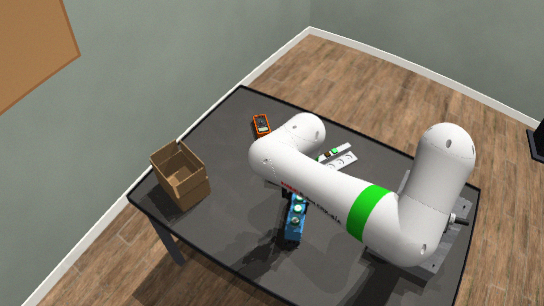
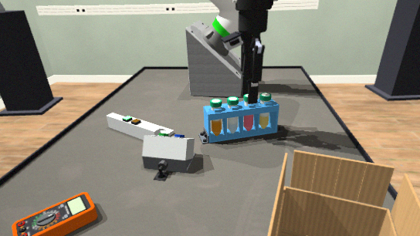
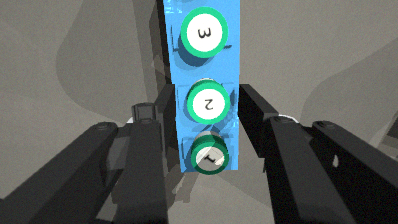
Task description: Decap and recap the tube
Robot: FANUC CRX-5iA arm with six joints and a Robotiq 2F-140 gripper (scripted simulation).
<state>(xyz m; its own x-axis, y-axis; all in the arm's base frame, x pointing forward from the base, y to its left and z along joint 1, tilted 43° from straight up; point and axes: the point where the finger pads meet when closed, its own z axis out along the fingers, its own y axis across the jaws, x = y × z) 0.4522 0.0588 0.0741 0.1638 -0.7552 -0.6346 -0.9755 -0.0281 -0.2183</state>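
The cap 2 is 30 mm below my hand. The rest, counted from my hand: cap 1: 10 mm behind, 50 mm to the left, 30 mm below; then cap 4: 20 mm ahead, 100 mm to the right, 30 mm below; then cap 3: 10 mm ahead, 50 mm to the right, 30 mm below.
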